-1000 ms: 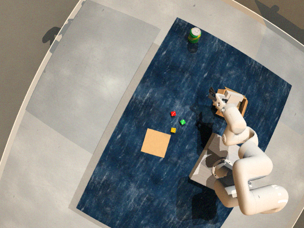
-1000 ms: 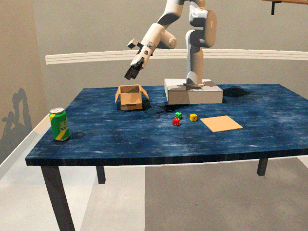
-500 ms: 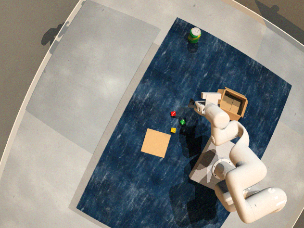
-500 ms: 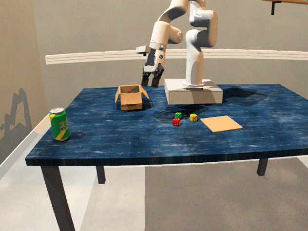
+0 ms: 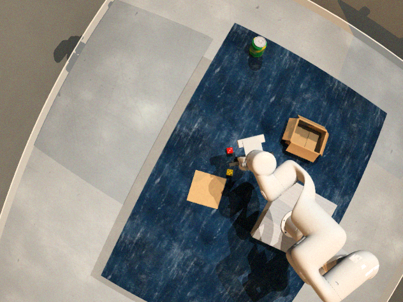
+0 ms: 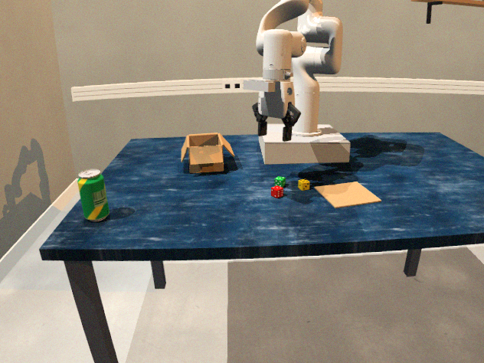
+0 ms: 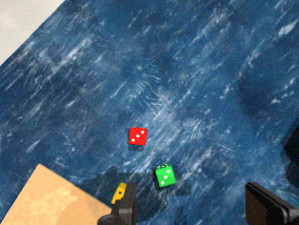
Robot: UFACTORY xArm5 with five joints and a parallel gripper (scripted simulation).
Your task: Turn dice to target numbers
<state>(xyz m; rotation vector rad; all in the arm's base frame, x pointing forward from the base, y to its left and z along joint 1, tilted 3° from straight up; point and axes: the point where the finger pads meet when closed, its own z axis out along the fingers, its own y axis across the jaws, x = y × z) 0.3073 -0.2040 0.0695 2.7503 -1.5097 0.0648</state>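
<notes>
Now: the green die 2 cm to the left of my hand and 14 cm below it. From my hand the other things lie so: red die 7 cm ahead, 1 cm to the right, 14 cm below; then mat 11 cm ahead, 18 cm to the left, 15 cm below; then yellow die 4 cm ahead, 8 cm to the left, 14 cm below.
</notes>
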